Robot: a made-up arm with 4 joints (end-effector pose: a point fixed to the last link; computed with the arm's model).
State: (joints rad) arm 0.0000 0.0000 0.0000 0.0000
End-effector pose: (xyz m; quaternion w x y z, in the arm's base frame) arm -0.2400 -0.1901 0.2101 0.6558 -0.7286 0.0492 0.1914
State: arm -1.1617 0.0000 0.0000 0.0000
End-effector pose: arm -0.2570 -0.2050 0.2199 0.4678 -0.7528 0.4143 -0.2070
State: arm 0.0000 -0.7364 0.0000 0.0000
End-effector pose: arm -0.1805 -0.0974 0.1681 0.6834 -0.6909 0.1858 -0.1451
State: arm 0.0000 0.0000 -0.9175 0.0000
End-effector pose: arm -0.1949 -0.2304 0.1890 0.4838 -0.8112 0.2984 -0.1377
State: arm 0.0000 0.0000 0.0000 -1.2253
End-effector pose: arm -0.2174 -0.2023 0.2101 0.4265 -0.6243 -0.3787 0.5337
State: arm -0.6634 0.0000 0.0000 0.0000
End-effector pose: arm -0.2477 -0.2015 0.2150 0.5723 -0.7741 0.2680 -0.0369
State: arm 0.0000 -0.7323 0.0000 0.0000
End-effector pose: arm -0.1811 -0.0978 0.1683 0.6835 -0.6914 0.1851 -0.1432
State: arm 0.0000 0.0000 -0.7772 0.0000
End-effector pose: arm -0.1998 -0.2216 0.1902 0.5177 -0.8094 0.2631 -0.0875
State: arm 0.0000 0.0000 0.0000 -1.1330
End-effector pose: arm -0.2194 -0.2024 0.2101 0.4507 -0.6411 -0.3495 0.5135
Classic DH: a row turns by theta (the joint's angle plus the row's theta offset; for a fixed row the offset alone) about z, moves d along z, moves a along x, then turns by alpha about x. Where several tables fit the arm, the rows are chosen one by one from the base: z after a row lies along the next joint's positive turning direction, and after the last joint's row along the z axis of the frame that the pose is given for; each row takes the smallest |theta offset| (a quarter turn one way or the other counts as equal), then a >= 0, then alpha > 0; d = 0 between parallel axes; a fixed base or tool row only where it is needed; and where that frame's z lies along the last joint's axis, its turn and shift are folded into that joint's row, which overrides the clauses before.
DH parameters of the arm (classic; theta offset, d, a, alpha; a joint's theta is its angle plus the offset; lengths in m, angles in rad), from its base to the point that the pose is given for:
base (fixed): -1.3826 0.7927 0.131 -0.4664
joint 1: -0.8716 -0.3305 -0.0752 0.5648
joint 2: 0.2917 -0.076 0.0917 -0.6174
joint 3: 0.7514 -0.1683 -0.0662 -2.5214
joint 4: -1.4563 0.0922 -0.0217 1.5043
tool (fixed): 0.3513 -0.0055 0 0

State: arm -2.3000 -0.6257 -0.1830 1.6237
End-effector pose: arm -0.2631 -0.3176 0.2451 0.3431 -0.2540 -0.1310 0.8948
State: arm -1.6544 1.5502 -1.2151 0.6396
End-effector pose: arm -0.3662 -0.3335 0.3675 0.0510 -0.7358 0.5989 -0.3121
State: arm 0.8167 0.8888 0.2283 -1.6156
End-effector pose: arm -0.1207 -0.2290 0.2276 0.1095 -0.2007 0.7424 -0.6297
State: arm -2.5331 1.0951 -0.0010 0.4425
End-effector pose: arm -0.3391 -0.0735 0.3311 0.2978 -0.4695 0.7591 -0.3387
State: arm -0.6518 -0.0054 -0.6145 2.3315
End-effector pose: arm -0.1923 -0.2523 0.2056 0.0581 0.0572 0.4887 -0.8686
